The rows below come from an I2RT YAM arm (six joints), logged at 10 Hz.
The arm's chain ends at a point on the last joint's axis. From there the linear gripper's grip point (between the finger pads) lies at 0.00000 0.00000 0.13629 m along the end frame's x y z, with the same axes.
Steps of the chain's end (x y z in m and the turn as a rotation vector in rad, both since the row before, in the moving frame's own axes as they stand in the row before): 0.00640 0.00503 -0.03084 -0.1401 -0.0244 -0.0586; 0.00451 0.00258 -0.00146 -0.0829 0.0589 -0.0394; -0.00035 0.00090 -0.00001 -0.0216 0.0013 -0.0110; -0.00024 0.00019 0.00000 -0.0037 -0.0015 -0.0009; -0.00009 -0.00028 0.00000 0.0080 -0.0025 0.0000; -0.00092 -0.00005 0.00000 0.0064 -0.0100 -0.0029
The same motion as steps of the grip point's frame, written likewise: 0.00365 0.02415 -0.03222 -0.1401 -0.0244 -0.0586; 0.01274 0.01370 -0.00216 -0.0829 0.0589 -0.0394; -0.00016 0.00384 -0.00004 -0.0216 0.0013 -0.0110; -0.00044 0.00069 0.00000 -0.0037 -0.0015 -0.0009; -0.00043 -0.00137 0.00000 0.0080 -0.0025 0.0000; -0.00228 -0.00092 -0.00001 0.0064 -0.0100 -0.0029
